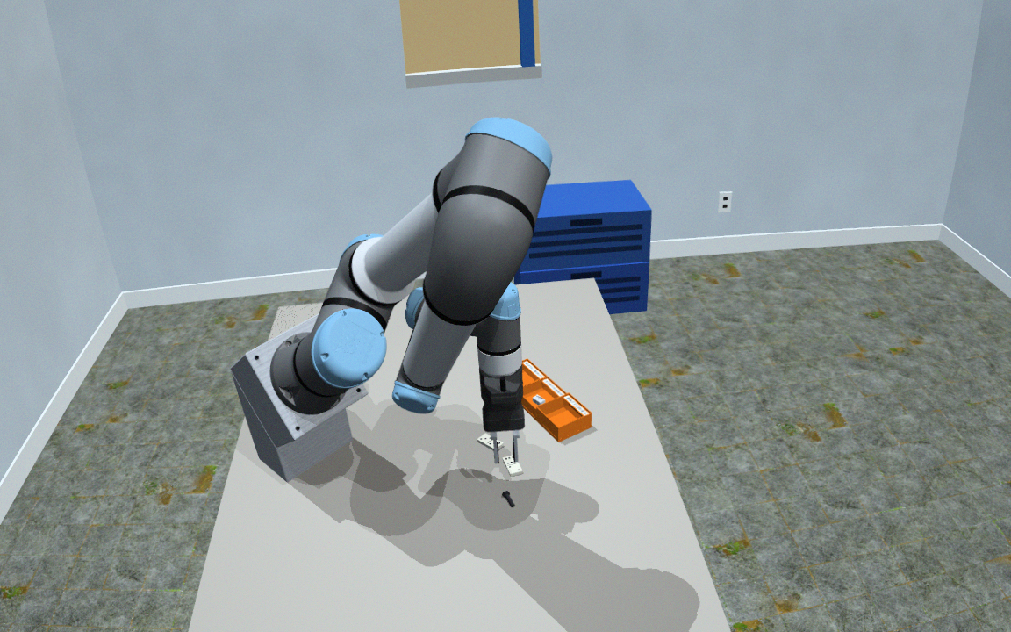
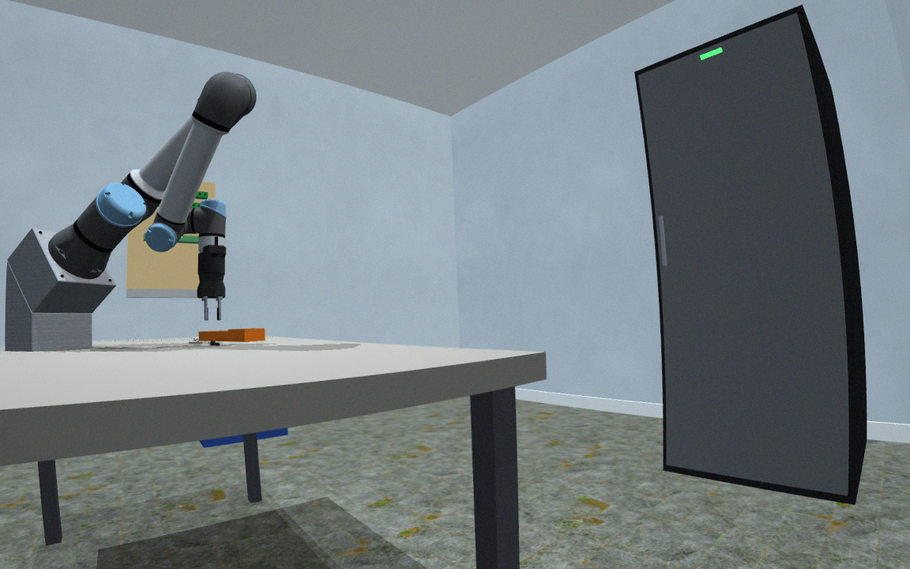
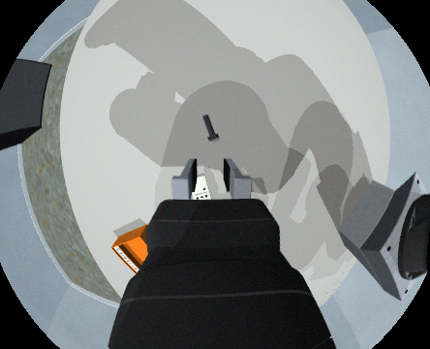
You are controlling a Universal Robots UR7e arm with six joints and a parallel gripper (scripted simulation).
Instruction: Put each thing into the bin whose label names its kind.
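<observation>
Right now the black bolt is 2 cm behind my hand, 4 cm to the right of it and 8 cm below it. The rest, counted from my hand: white die 6 cm ahead, 20 cm to the left, 8 cm below; then black nut 17 cm ahead, 27 cm to the left, 8 cm below; then grey piece 17 cm ahead, 19 cm to the left, 7 cm below.
</observation>
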